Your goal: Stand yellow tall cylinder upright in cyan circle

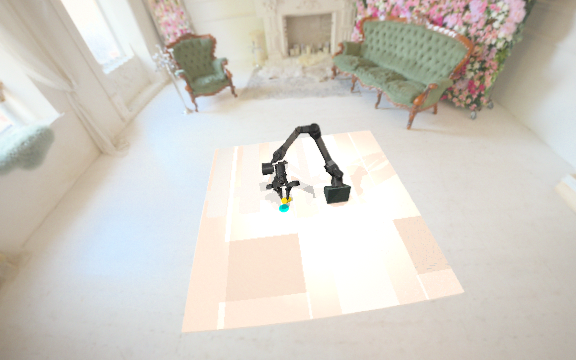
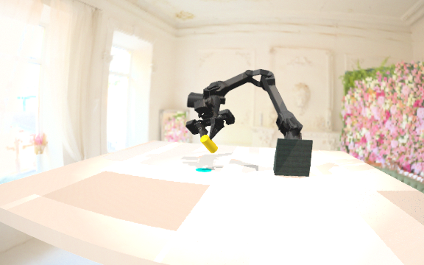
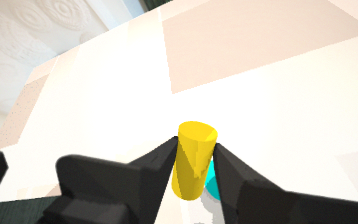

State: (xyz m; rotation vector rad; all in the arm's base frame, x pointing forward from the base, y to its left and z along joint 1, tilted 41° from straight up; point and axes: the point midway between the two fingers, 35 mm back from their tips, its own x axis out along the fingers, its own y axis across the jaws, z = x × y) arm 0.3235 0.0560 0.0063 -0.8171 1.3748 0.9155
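My gripper tip is 10 mm short of the cyan circle, 30 mm to the left of it and 120 mm above it. From my gripper tip the other things lie so: yellow tall cylinder: 10 mm behind, 10 mm to the right, 10 mm below.
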